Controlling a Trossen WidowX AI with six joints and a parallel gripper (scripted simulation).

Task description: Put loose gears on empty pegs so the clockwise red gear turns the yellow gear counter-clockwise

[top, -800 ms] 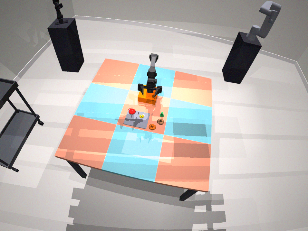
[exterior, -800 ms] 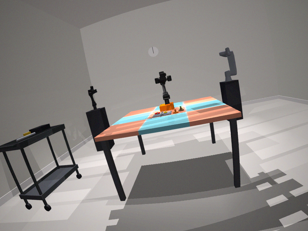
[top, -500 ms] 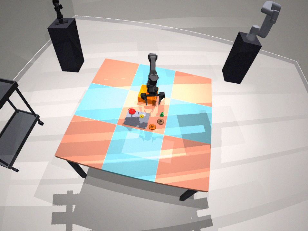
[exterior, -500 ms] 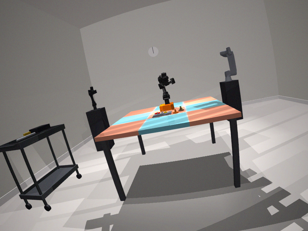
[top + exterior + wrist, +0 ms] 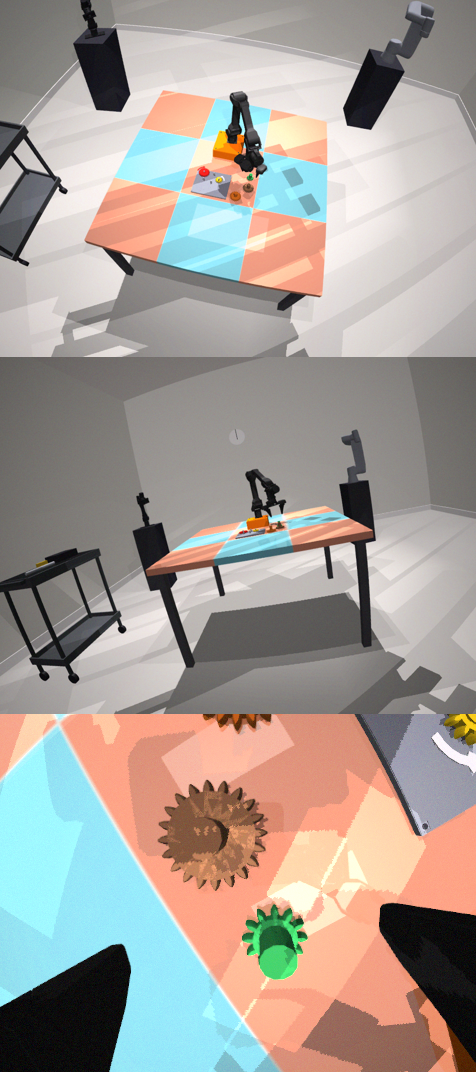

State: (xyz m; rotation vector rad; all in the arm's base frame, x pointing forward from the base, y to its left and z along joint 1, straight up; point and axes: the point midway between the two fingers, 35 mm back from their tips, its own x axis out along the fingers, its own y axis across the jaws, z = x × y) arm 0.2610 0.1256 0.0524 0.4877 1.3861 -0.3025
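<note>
Right now my gripper tip is 30 mm past the green gear, 10 mm to the right of it and 70 mm above it. From my gripper tip the other things lie so: brown gear: 40 mm ahead, 70 mm below; orange gear: 110 mm ahead, 70 mm to the right, 70 mm below; yellow gear: 10 mm ahead, 170 mm to the right, 70 mm below.
</note>
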